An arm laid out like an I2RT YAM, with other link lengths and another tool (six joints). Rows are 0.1 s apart.
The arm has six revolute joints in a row. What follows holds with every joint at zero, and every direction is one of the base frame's.
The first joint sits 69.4 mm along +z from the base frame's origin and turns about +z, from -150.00 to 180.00 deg.
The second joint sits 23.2 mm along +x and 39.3 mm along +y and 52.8 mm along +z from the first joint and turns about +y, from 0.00 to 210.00 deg.
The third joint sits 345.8 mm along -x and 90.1 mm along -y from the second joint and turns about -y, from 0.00 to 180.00 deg.
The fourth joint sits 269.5 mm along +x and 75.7 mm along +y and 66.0 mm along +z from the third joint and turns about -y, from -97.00 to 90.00 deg.
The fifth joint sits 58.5 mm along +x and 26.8 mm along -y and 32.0 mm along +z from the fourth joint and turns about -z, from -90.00 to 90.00 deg.
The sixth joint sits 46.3 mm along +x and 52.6 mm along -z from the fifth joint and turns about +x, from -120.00 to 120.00 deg.
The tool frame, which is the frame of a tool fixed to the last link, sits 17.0 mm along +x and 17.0 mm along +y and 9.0 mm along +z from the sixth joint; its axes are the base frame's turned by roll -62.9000, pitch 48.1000 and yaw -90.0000 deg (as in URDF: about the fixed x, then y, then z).
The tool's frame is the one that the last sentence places.
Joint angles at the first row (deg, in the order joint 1, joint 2, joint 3, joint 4, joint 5, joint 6):
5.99 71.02 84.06 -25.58 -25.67 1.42
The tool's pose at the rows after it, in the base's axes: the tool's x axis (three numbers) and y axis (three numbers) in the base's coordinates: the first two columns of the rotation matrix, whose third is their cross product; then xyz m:
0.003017, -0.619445, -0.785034, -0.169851, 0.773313, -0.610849, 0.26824, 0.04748, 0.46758
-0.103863, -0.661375, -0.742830, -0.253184, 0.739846, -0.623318, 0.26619, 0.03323, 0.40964
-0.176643, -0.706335, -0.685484, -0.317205, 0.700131, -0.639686, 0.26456, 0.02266, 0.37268
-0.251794, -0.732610, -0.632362, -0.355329, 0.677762, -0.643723, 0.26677, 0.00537, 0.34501
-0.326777, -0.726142, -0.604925, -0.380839, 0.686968, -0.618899, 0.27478, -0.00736, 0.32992
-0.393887, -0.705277, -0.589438, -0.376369, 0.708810, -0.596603, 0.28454, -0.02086, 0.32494
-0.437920, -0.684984, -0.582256, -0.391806, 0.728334, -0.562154, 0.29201, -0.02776, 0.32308
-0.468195, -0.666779, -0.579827, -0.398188, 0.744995, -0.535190, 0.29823, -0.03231, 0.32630
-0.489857, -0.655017, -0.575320, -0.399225, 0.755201, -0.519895, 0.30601, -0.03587, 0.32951
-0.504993, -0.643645, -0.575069, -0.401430, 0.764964, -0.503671, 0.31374, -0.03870, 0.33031
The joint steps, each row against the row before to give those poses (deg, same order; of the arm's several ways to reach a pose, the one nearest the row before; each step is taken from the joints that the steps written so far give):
-4.93 -0.18 -11.44 -0.78 -1.57 -3.68
-3.41 0.09 -8.79 -1.32 -1.24 -5.01
-2.29 1.22 -4.49 -2.28 0.71 -5.11
-3.60 2.20 -2.56 -1.85 0.87 -4.31
-2.30 2.99 -0.01 -1.85 0.71 -0.98
-2.20 2.63 1.49 -1.58 0.70 0.44
-1.06 2.29 1.85 -2.55 -0.35 0.35
-0.61 1.58 2.20 -2.45 -0.35 0.62
-0.27 1.59 2.20 -1.68 0.09 0.61
-0.17 1.58 1.67 -0.97 -0.27 0.53

